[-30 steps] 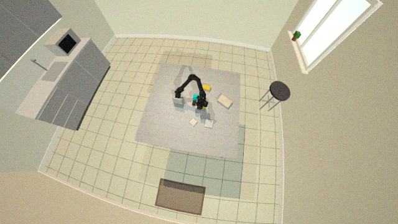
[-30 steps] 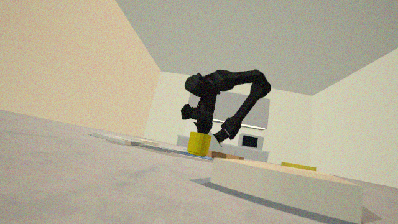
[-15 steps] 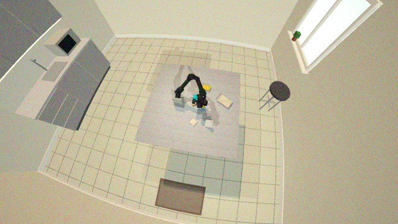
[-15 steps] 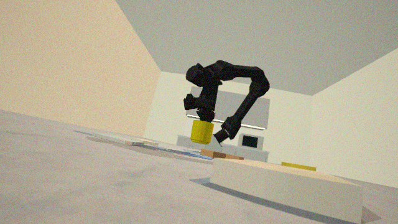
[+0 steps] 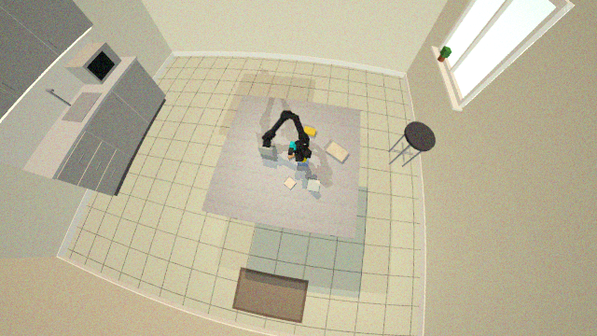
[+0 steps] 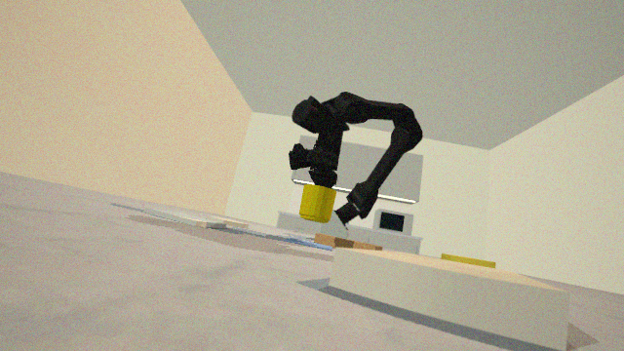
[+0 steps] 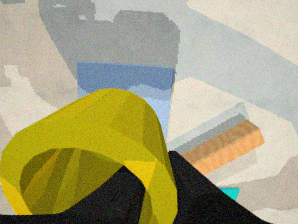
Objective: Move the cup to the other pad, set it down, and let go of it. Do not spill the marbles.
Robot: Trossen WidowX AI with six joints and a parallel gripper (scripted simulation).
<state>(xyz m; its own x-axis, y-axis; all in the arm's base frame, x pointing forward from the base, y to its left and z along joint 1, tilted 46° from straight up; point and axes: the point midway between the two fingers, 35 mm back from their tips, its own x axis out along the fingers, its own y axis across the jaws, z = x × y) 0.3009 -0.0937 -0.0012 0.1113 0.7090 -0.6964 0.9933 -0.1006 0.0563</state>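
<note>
My gripper tip is now 7 cm past the cyan pad, 14 cm to the right of it and 9 cm above it. The rest, counted from my gripper tip: yellow cup: 2 cm ahead; then wooden bar: 2 cm behind, 7 cm to the left, 8 cm below; then blue pad: 3 cm ahead, 9 cm below.
</note>
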